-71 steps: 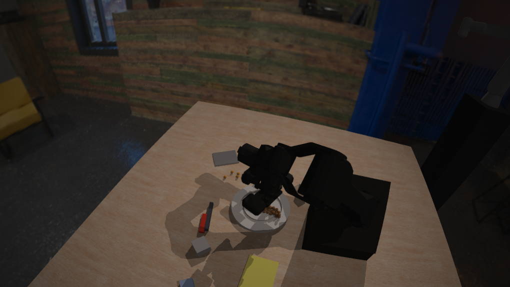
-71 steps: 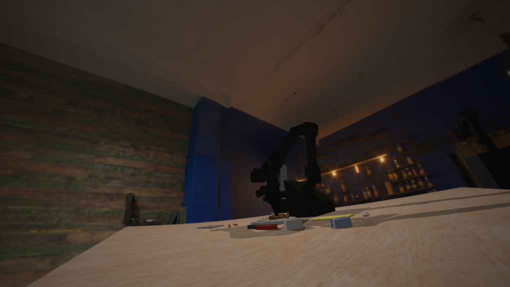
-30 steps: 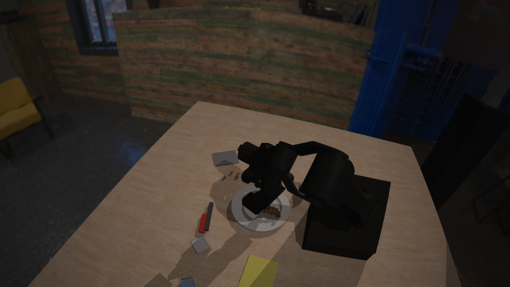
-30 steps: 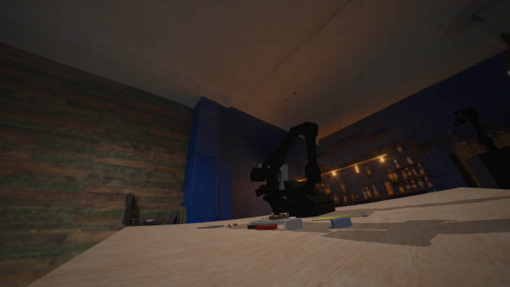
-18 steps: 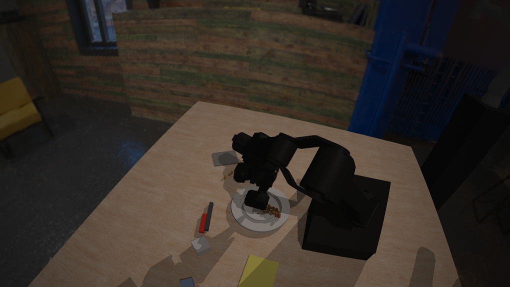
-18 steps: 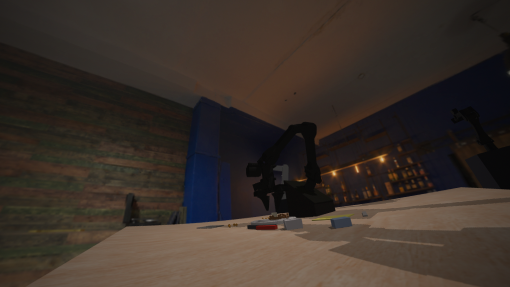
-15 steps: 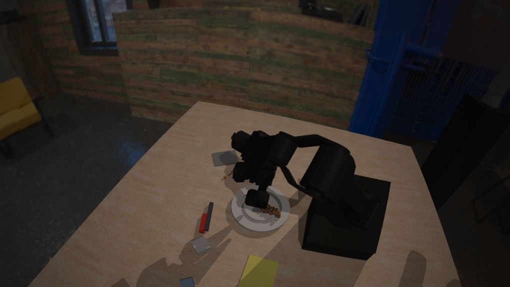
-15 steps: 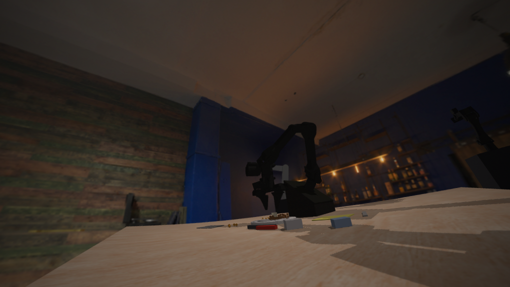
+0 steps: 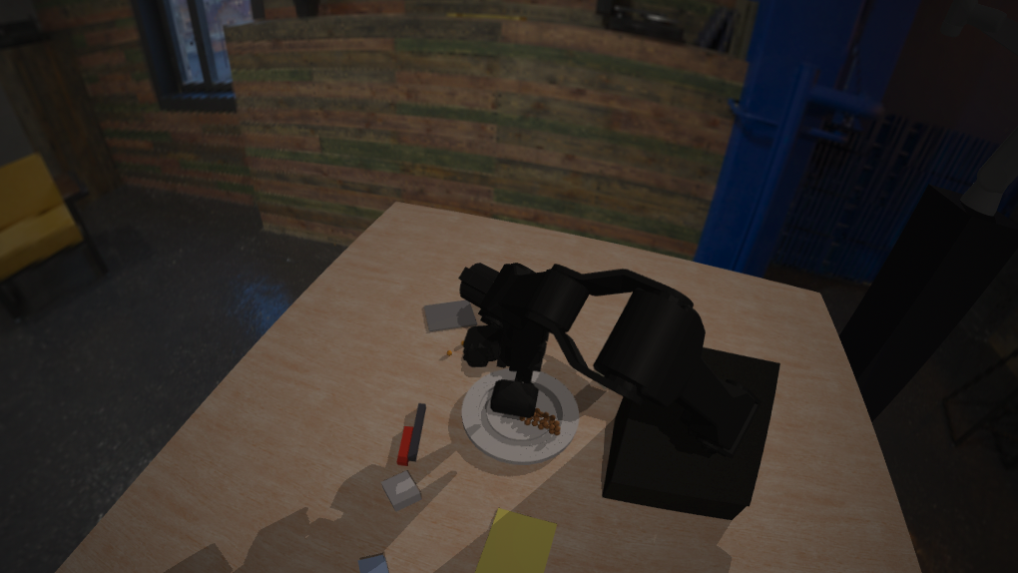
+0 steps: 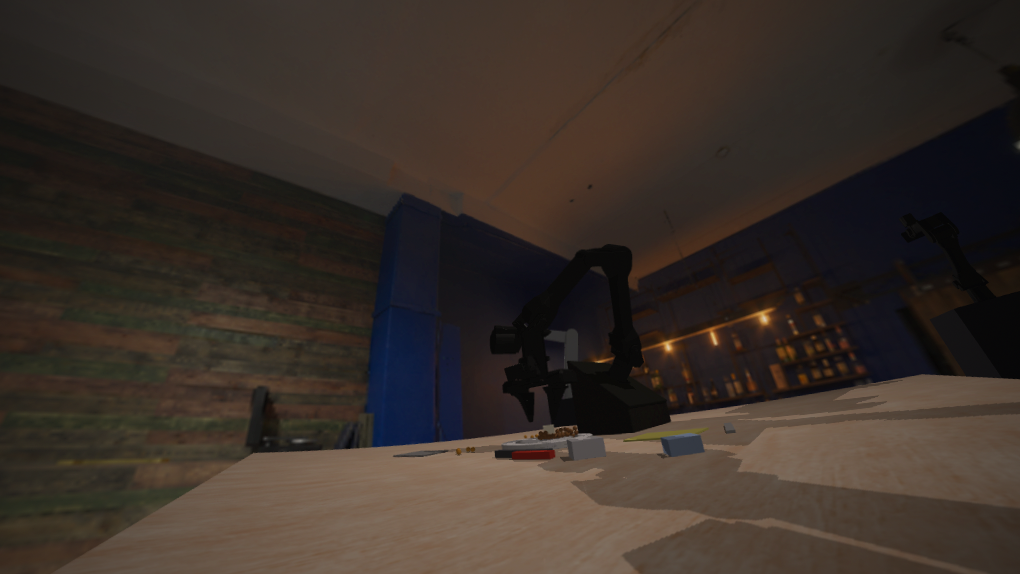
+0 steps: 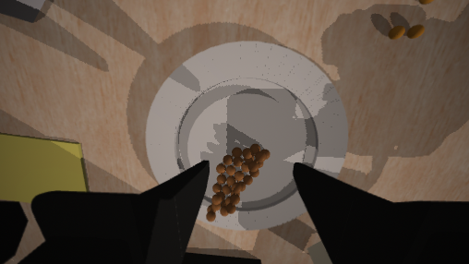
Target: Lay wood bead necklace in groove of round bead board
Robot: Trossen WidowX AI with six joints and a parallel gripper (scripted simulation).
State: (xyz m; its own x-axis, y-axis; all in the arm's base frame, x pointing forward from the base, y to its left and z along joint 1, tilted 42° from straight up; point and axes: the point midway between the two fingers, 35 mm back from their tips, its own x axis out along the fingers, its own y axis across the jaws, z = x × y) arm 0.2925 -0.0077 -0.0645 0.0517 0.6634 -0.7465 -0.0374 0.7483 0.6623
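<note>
The round white bead board is 40 mm below my gripper tip and 10 mm behind it. Also, from my gripper tip: grey block (200 mm to the left, 130 mm ahead, 40 mm below); dark bar (150 mm ahead, 100 mm to the left, 50 mm below); pale cube (150 mm behind, 110 mm to the right, 30 mm below).
</note>
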